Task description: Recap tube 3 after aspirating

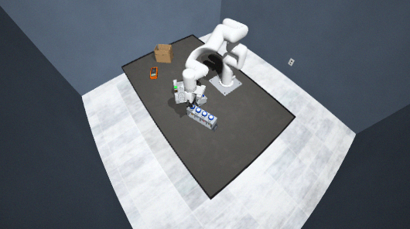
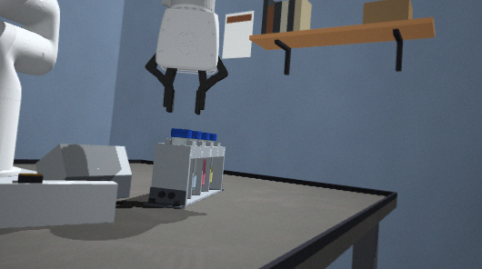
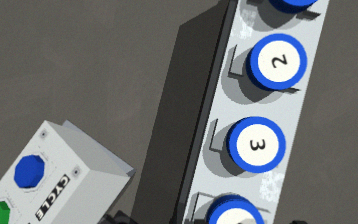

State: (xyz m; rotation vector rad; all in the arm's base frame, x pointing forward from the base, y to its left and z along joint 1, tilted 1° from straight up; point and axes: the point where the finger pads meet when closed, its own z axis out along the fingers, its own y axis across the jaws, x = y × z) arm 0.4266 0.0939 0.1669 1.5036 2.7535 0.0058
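Right now the green ready key is 140 mm behind my hand, 110 mm to the right of it and 100 mm below it. Also, from my hand: grey key housing 120 mm behind, 110 mm below, 90 mm to the right; station 170 mm below, 70 mm to the left, 30 mm behind; blue cycle key 140 mm behind, 100 mm below, 60 mm to the right.
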